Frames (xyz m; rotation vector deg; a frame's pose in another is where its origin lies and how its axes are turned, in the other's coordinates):
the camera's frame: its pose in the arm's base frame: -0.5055 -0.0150 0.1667 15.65 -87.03 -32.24
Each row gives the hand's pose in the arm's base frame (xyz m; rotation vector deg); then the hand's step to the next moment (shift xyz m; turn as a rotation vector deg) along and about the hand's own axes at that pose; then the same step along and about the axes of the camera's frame.
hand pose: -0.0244 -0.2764 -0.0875 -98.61 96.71 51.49
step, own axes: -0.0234 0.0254 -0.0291 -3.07 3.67 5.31
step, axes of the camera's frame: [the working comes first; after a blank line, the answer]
step, axes of the arm's base frame: -0.0227 -0.0095 0.0379 -4.01 5.88 -0.65

0.0384 0.0071 0.0227 -3.36 3.93 4.93
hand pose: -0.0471 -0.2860 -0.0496 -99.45 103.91 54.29
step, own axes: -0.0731 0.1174 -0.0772 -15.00 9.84 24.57
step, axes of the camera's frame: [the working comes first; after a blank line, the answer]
step, axes of the arm's base frame: -0.0978 -0.0114 0.1241 -11.45 27.95 -3.60

0.1167 0.0358 0.1009 -16.77 19.77 15.92
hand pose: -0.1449 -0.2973 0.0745 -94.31 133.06 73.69
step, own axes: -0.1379 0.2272 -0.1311 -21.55 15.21 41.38
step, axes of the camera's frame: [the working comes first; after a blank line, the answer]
step, axes of the arm's base frame: -0.0633 0.0495 0.2853 -19.85 44.06 -8.54

0.2233 0.1748 0.0862 -28.83 29.39 26.71
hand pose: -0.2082 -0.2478 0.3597 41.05 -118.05 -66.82
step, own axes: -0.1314 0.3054 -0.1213 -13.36 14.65 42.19
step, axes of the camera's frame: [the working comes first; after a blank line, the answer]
step, axes of the arm's base frame: 0.1333 0.1702 0.2802 -25.60 38.30 -7.12

0.1495 0.3089 -0.0864 -24.45 24.23 31.44
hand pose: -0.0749 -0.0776 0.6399 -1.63 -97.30 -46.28
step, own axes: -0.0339 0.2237 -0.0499 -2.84 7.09 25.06
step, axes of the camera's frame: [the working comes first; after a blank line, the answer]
step, axes of the arm's base frame: 0.1483 0.1571 0.0838 -17.45 19.54 -0.59

-0.0137 0.2012 -0.1140 -9.67 13.12 20.52
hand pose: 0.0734 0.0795 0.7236 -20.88 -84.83 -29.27
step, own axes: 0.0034 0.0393 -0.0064 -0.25 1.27 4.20
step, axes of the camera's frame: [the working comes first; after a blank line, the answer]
step, axes of the arm's base frame: 0.0264 0.0294 0.0060 -2.88 3.32 0.13

-0.0108 0.0325 -0.0206 -1.45 2.36 3.41
